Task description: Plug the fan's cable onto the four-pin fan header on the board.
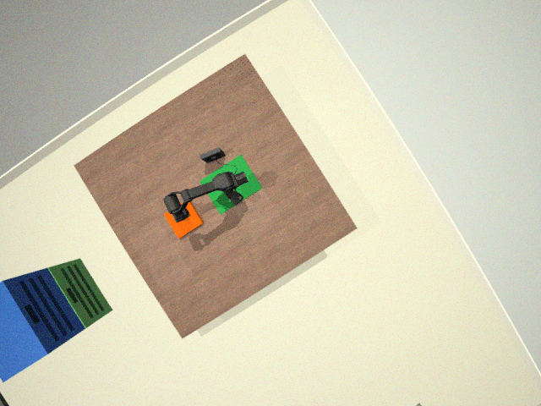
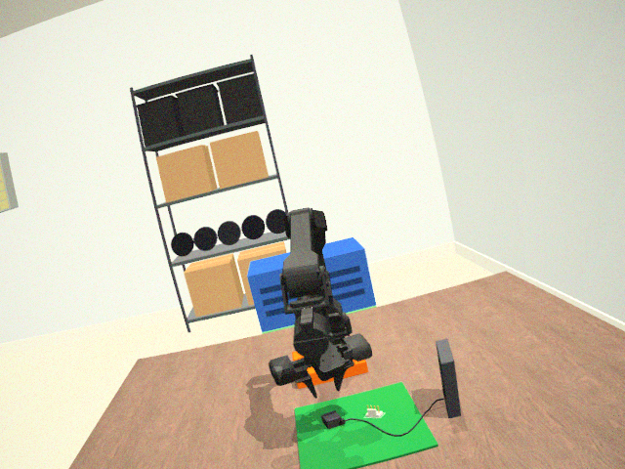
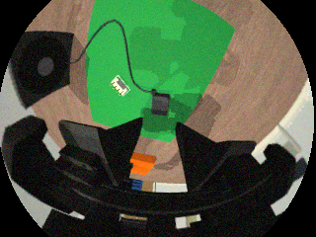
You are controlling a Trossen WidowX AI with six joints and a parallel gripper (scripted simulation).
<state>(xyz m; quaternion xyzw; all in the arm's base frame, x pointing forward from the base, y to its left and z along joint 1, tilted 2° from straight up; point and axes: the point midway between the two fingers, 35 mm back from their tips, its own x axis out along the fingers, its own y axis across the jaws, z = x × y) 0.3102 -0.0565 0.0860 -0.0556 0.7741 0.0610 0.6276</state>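
Right now my gripper tip is 10 mm past the fan plug and 60 mm above it. Round my gripper tip: green board (30 mm ahead, 40 mm to the left, 90 mm below); fan header (10 mm ahead, 80 mm to the left, 80 mm below); dark fan (40 mm ahead, 220 mm to the left, 20 mm below).
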